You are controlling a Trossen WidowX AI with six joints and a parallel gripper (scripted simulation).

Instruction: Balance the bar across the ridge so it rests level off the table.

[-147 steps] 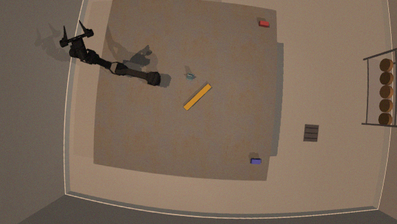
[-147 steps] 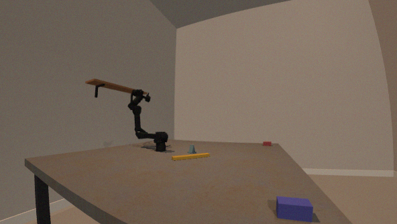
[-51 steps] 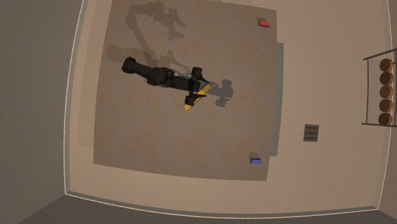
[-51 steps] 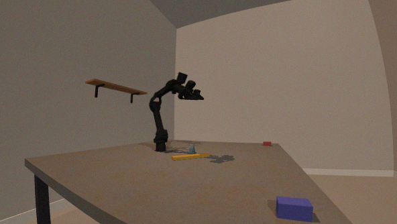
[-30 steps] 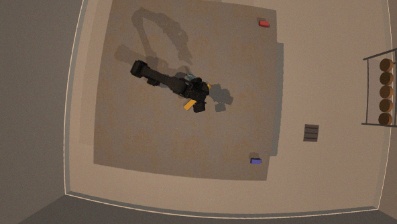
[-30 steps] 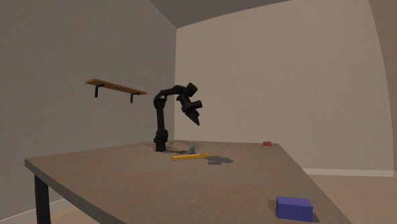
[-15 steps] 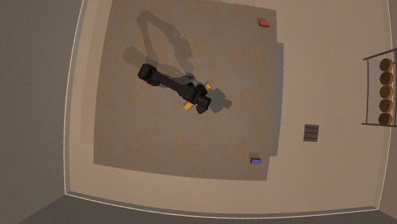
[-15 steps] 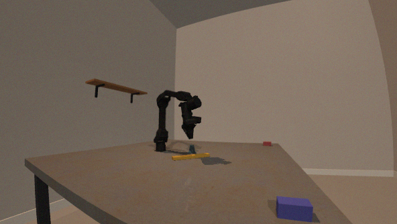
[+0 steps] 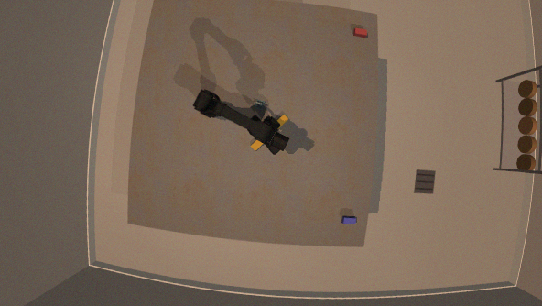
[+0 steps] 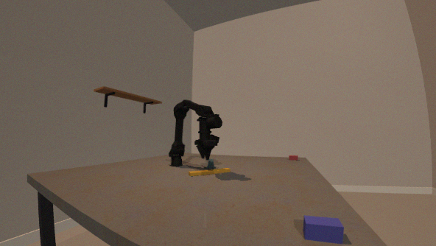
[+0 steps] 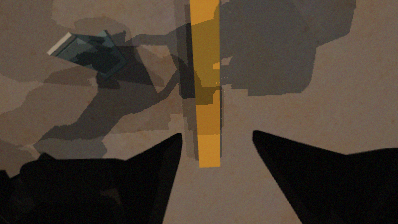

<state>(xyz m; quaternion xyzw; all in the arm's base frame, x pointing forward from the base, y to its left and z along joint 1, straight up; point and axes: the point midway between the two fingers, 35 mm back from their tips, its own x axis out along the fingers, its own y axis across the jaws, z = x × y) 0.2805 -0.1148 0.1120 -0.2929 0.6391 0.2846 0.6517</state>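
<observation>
Now: gripper tip 70 mm above the bar, 20 mm to the right of it and 20 mm short of it. From my gripper tip the other things lie so: red block 610 mm to the left, 460 mm ahead, 60 mm below; purple block 460 mm ahead, 390 mm to the right, 60 mm below.
</observation>
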